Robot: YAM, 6 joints.
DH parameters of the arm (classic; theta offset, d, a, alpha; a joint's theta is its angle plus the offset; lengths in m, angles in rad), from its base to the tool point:
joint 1: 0 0.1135 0.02 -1.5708
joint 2: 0 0 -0.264 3.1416
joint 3: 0.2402 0 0.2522 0
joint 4: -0.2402 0 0.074 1.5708
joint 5: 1.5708 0 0 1.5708
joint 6: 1.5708 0.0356 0 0
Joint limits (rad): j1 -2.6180..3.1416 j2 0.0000..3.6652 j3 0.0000..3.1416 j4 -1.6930..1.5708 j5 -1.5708..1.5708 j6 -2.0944..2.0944
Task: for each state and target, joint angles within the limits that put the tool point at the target. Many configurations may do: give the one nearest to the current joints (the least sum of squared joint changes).
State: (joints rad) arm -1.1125 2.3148 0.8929 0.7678 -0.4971 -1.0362
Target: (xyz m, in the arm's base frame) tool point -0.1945 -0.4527 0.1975
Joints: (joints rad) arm -2.0053 2.1868 1.3842 0.8309 -0.4092 -1.0362
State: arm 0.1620 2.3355 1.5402 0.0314 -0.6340 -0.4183
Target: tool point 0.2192 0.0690 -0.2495
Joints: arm 0.2188 3.1929 1.2956 0.0026 -0.5894 -0.4183
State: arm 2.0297 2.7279 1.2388 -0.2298 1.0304 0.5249
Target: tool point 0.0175 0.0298 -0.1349
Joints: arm 2.0078 3.2774 0.7244 -0.3043 0.9265 0.5249
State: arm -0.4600 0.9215 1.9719 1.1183 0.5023 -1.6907
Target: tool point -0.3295 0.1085 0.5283
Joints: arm -0.3709 0.5105 1.9929 1.3025 0.5401 -1.6907
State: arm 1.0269 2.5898 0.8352 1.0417 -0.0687 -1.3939
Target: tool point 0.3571 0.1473 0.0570
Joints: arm 0.3903 2.2401 0.8253 1.1293 -0.0104 -1.3939
